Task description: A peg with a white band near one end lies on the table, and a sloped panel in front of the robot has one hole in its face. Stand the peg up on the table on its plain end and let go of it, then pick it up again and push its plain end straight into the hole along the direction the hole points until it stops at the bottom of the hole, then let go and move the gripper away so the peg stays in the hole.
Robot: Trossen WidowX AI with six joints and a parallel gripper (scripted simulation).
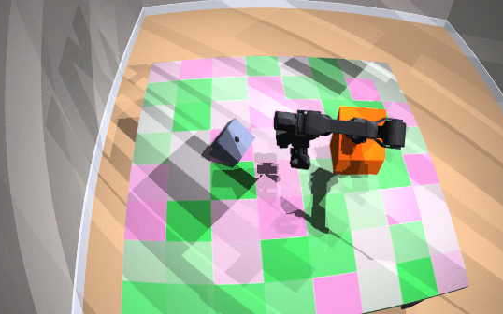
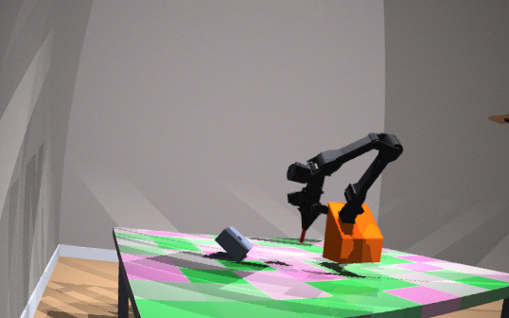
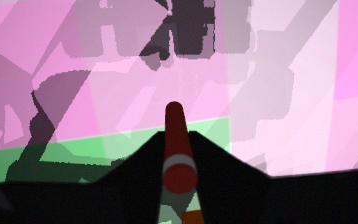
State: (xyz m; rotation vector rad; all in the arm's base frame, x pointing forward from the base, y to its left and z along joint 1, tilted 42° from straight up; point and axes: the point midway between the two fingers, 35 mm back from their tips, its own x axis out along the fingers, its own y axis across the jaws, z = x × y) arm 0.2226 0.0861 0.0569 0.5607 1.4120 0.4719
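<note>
Now: gripper tip 210 mm short of the grey-blue sloped panel, 110 mm to the left of it and 70 mm above it. Also, from my gripper tip: red peg 10 mm above.
</note>
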